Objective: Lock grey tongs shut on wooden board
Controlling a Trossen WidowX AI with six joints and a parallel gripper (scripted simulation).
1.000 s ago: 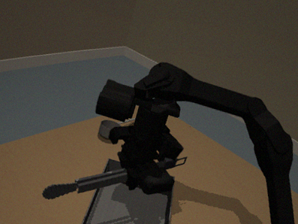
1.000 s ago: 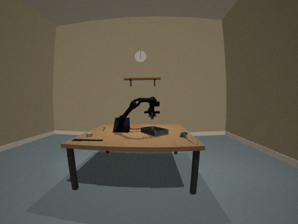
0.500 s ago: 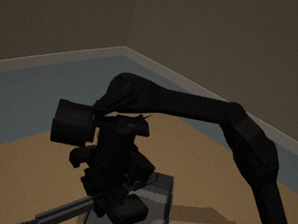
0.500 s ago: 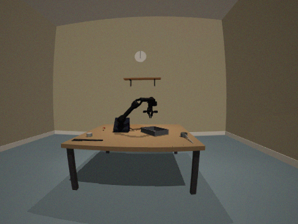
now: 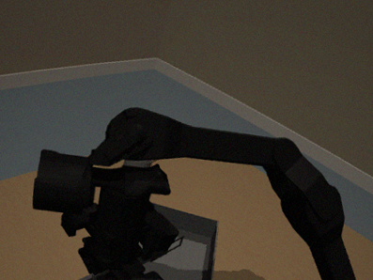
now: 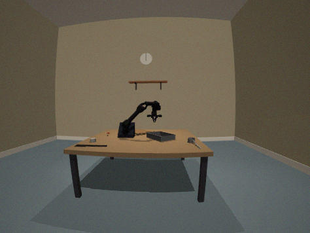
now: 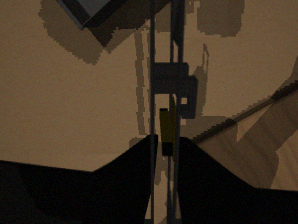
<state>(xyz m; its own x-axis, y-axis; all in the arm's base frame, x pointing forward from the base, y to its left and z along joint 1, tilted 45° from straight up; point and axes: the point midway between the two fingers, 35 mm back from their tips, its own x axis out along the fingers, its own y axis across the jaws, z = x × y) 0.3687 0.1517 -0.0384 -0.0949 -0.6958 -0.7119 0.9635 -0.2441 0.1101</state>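
The yellow piece lies 3 cm to the right of my gripper tip and 4 cm above it. From my gripper tip the other things lie so: wooden board: 18 cm behind, 21 cm to the left, 15 cm below; then grey roasting tin: 5 cm ahead, 25 cm to the right, 13 cm below; then red thing: 63 cm behind, 8 cm to the left, 15 cm below.
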